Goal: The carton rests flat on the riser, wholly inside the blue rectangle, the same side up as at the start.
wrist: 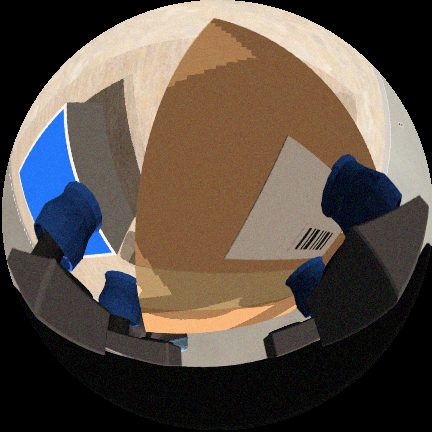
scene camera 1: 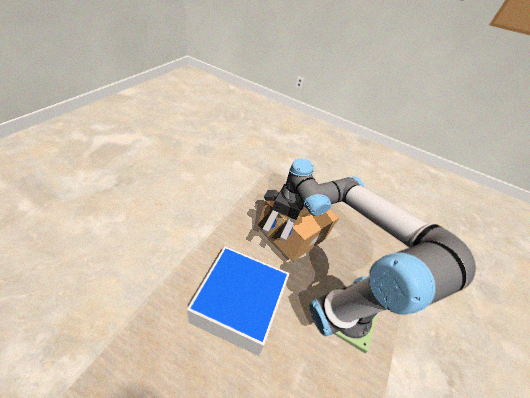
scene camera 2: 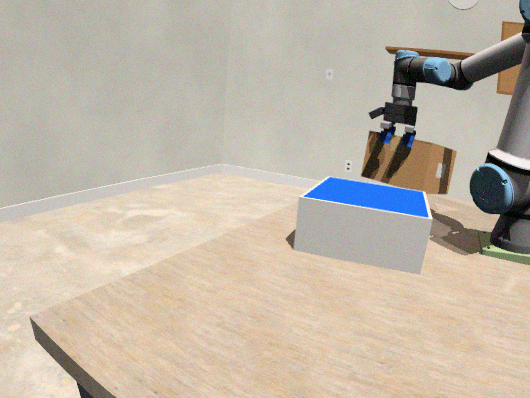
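The brown carton (scene camera 1: 314, 226) (scene camera 2: 413, 166) (wrist: 225, 160) hangs in the air under my suction gripper (scene camera 1: 279, 226) (scene camera 2: 398, 137) (wrist: 213, 250). It is clear of the floor and tilts, its far end lower. The cups sit on its top near one end; two cups overhang the edge. A grey label with a barcode (wrist: 282, 213) faces up. The white riser (scene camera 1: 224, 332) (scene camera 2: 358, 237) (wrist: 88, 160) stands beside it, topped by the blue rectangle (scene camera 1: 240, 292) (scene camera 2: 370, 195) (wrist: 44, 173), which is bare. The carton is behind the riser and higher than its top in scene camera 2.
The arm's base (scene camera 1: 360, 339) sits on a green plate to the right of the riser. The arm's elbow (scene camera 1: 402, 282) looms above it. A wooden wall shelf (scene camera 2: 421, 51) is behind the wrist. Walls close the room at the back.
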